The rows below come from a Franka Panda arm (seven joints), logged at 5 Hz.
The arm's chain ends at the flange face. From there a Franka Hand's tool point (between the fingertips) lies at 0.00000 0.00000 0.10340 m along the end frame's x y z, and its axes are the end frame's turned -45 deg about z.
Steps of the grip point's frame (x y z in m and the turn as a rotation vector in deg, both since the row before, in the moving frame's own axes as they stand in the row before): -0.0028 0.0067 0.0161 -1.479 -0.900 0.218; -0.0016 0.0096 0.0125 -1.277 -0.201 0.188; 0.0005 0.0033 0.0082 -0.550 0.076 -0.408; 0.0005 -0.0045 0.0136 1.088 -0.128 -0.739; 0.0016 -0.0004 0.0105 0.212 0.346 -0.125; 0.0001 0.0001 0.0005 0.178 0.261 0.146
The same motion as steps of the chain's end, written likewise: 0.0020 0.0037 0.0161 -1.682 0.409 0.218; 0.0043 0.0060 0.0125 -1.045 0.761 0.188; 0.0019 0.0014 0.0082 -0.335 0.443 -0.408; -0.0013 -0.0023 0.0136 0.679 -0.860 -0.739; 0.0007 -0.0007 0.0105 0.395 0.095 -0.125; 0.0000 0.0006 0.0005 0.310 0.059 0.146
